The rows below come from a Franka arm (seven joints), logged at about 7 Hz.
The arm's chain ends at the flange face. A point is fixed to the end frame.
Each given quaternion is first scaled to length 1.
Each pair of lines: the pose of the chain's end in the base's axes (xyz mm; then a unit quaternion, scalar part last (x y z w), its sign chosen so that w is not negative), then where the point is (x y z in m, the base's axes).
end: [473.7 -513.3 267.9 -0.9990 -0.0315 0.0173 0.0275]
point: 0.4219 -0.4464 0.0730
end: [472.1 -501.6 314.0 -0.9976 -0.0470 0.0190 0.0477]
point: 0.4174 -0.4284 0.1221
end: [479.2 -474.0 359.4 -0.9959 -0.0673 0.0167 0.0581]
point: 0.4226 -0.3988 0.1689
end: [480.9 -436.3 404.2 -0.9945 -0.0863 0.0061 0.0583]
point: 0.4260 -0.3627 0.2126
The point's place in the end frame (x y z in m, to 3 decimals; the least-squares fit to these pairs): -0.041 -0.059 0.200
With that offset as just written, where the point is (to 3 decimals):
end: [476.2 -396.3 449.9 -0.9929 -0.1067 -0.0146 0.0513]
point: 0.427 -0.327 0.255
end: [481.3 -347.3 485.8 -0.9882 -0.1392 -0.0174 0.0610]
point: 0.429 -0.277 0.292
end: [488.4 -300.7 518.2 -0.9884 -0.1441 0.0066 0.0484]
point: 0.427 -0.237 0.325
